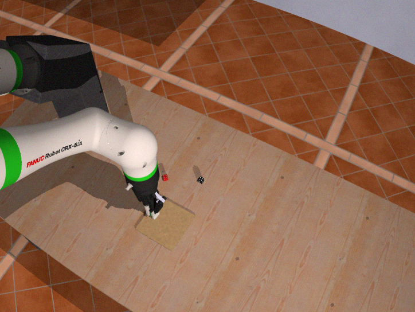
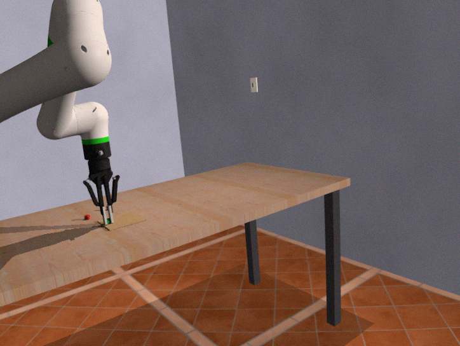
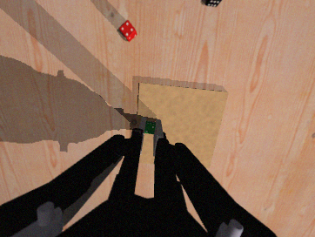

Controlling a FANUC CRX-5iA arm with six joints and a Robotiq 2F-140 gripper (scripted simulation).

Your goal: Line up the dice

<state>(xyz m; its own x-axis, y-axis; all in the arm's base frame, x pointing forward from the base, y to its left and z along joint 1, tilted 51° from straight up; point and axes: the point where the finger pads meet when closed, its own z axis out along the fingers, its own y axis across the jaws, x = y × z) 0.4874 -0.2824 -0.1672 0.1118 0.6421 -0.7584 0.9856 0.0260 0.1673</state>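
Right now my hand is 3 cm above the green die. Also, from my hand: red die: 3 cm behind, 13 cm to the left, 3 cm below; tan mat: 5 cm ahead, 1 cm to the right, 4 cm below; black die: 8 cm ahead, 18 cm to the left, 3 cm below.
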